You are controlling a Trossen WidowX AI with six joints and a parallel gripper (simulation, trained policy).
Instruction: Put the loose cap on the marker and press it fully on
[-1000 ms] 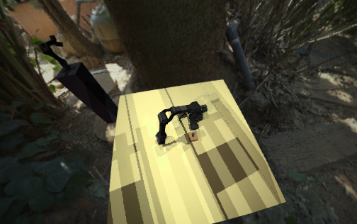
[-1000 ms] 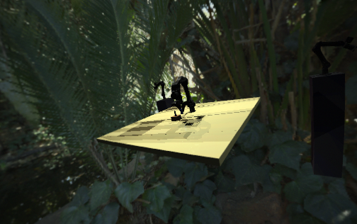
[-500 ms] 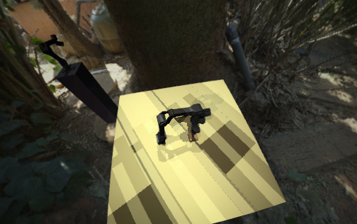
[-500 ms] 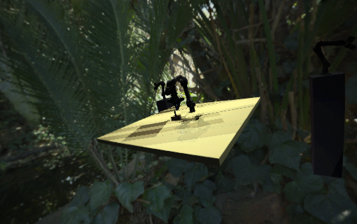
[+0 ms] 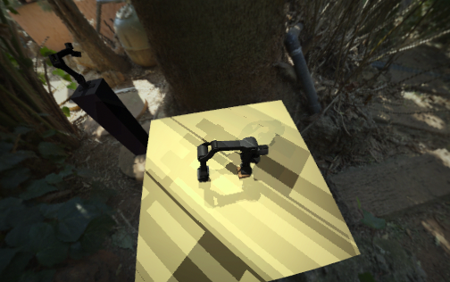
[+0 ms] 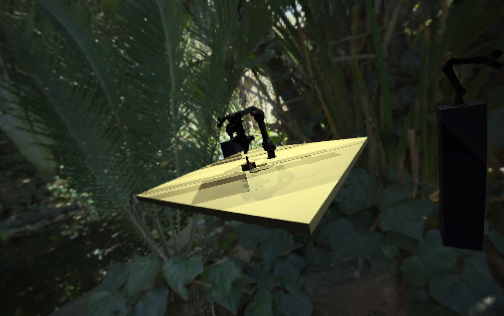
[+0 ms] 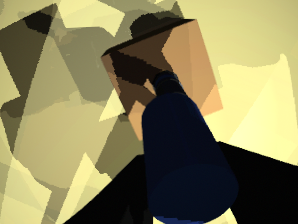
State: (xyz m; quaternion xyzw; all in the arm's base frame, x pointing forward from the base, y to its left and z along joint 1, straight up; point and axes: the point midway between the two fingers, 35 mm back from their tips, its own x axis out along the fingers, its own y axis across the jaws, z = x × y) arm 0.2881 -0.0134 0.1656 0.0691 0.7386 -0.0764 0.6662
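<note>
Now: gripper tip 11 cm above the brown holder block and 1 cm to the left of it. From my gripper tip the other things lie so: blue cap: 1 cm ahead, 1 cm above.
</note>
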